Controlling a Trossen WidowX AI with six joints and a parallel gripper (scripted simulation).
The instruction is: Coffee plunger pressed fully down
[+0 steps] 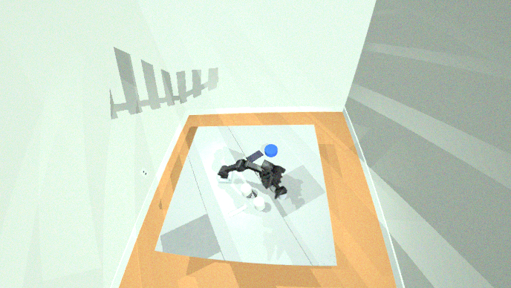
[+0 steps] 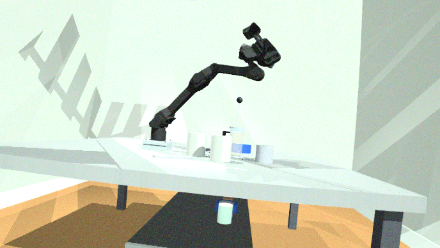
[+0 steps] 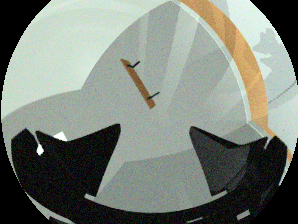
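Right now the coffee press is 34 cm to the left of my gripper tip, 34 cm below it and 7 cm behind it. From my gripper tip the other things lie so: flat white strip 47 cm below, 27 cm behind, 5 cm to the left; pale cup 73 cm below, 31 cm to the left, 8 cm behind.
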